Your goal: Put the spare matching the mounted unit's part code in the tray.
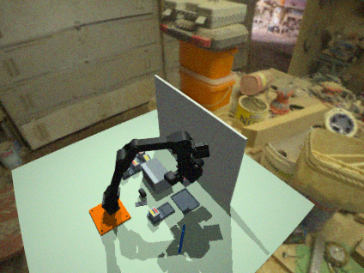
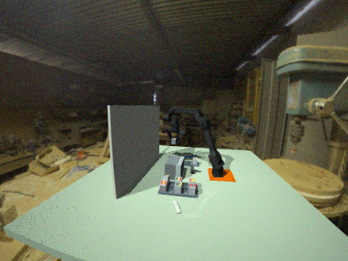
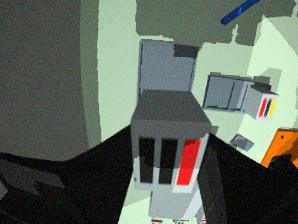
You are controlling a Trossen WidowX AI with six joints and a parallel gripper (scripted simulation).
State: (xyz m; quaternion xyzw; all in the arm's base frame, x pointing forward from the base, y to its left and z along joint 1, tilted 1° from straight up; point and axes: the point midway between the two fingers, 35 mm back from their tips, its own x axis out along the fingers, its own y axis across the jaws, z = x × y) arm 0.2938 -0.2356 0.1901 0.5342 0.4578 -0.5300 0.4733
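The grey tray lies 160 mm below my gripper tip. Also, from my gripper tip: blue pen: 160 mm behind, 130 mm to the right, 160 mm below; then grey spare: 20 mm above; then tall grey panel: 210 mm ahead, 160 mm to the left, 60 mm above.
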